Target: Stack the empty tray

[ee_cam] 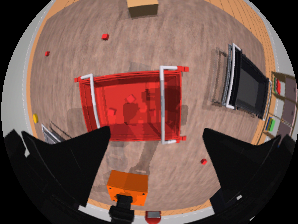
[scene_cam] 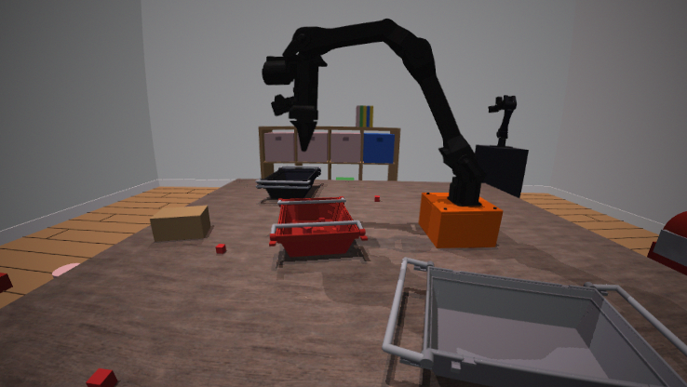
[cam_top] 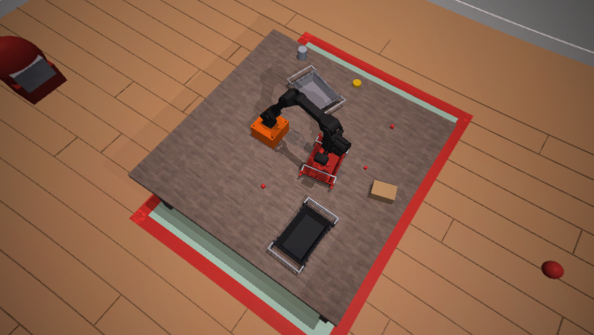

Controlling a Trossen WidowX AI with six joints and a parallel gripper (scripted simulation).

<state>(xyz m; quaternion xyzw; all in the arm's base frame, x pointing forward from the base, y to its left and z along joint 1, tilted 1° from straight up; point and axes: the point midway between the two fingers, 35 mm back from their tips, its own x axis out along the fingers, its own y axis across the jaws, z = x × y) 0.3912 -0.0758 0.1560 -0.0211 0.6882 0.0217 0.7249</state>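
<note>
The grey tray is 42 cm to the left of my gripper tip, 30 cm behind it and 16 cm below it. Round my gripper tip: cardboard box 32 cm ahead, 18 cm below, 6 cm to the left; grey cylinder 64 cm to the left, 53 cm behind, 17 cm below; yellow disc 63 cm to the left, 20 cm below, 14 cm behind.
</note>
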